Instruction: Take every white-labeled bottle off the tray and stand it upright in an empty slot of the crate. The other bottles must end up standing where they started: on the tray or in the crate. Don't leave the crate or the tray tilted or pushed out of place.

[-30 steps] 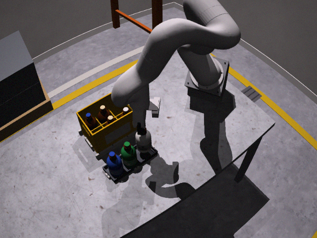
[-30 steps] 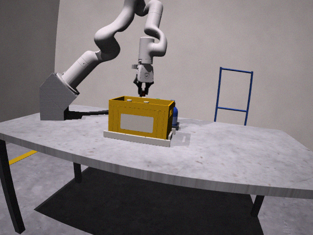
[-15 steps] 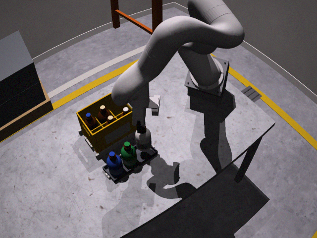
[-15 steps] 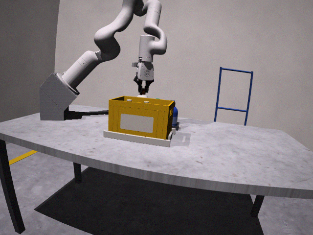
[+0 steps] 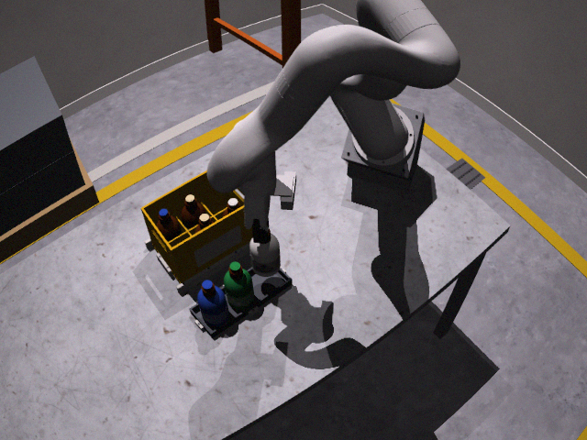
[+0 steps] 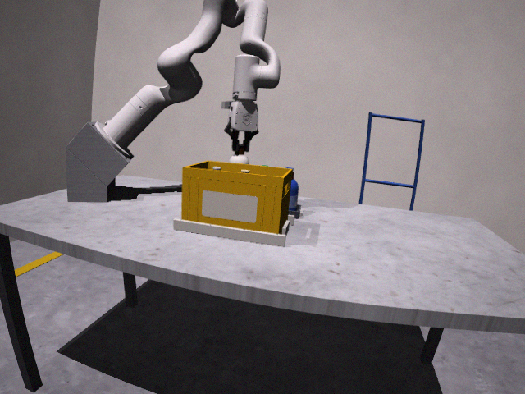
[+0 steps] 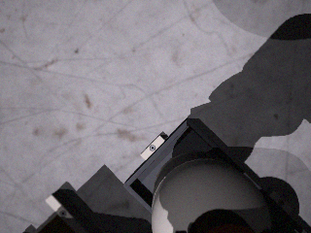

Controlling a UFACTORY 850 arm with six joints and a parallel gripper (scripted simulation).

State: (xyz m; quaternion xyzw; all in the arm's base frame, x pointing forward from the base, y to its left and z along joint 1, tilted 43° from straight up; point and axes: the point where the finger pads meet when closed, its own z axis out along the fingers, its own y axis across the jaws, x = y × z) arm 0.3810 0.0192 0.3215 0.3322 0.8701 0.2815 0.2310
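My gripper is now 70 mm above the white-labeled bottle. Also, from my hand: crate 200 mm to the right, 140 mm below, 100 mm ahead; then green bottle 140 mm below, 90 mm ahead, 20 mm to the left; then blue bottle 170 mm ahead, 140 mm below, 40 mm to the left.
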